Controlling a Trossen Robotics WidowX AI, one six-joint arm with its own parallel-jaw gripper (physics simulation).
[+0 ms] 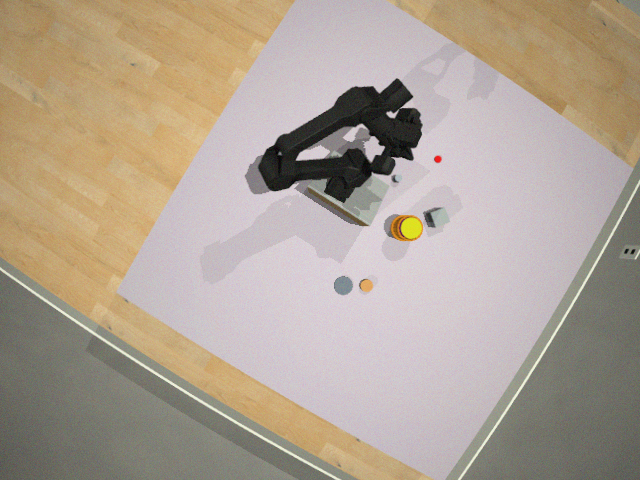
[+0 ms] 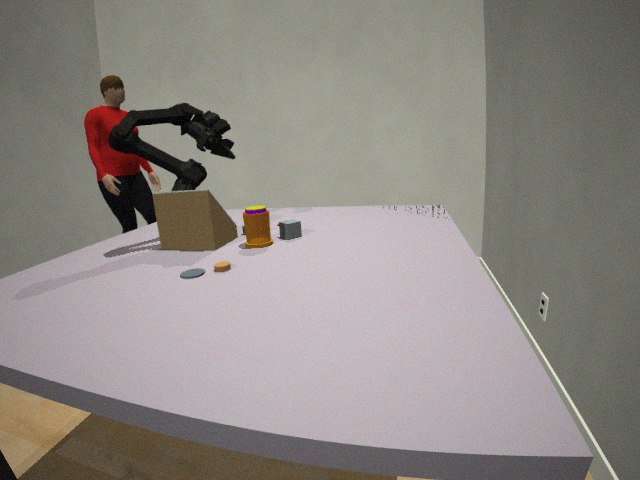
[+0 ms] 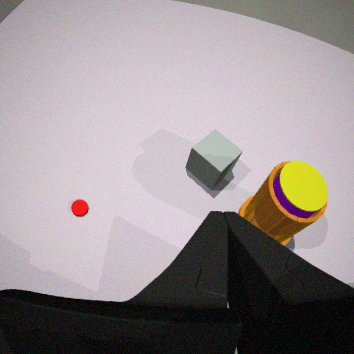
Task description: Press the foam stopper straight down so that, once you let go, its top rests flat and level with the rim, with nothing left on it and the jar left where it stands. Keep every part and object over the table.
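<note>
An orange jar (image 1: pixel 395 228) (image 2: pixel 256 229) (image 3: pixel 266 212) stands upright on the table. A foam stopper with a yellow top (image 1: pixel 411 227) (image 2: pixel 255 207) (image 3: pixel 304 186) and a purple side sits in its mouth and sticks up above the rim. Whether the yellow top is a separate piece lying on the purple part I cannot tell. My gripper (image 1: pixel 409 155) (image 2: pixel 233 156) (image 3: pixel 220 223) is shut and empty. It hangs in the air well above the table, to the side of the jar and higher than the stopper, touching neither.
A grey cube (image 1: pixel 438 217) (image 2: pixel 290 229) (image 3: pixel 215 159) stands beside the jar. A red disc (image 1: pixel 437 159) (image 3: pixel 80 207) and a small grey cylinder (image 1: pixel 397 178) lie near the arm. A blue-grey disc (image 1: pixel 343 285) (image 2: pixel 192 273) and an orange disc (image 1: pixel 366 285) (image 2: pixel 222 266) lie apart. The arm stands on a wedge-shaped block (image 2: pixel 186 222).
</note>
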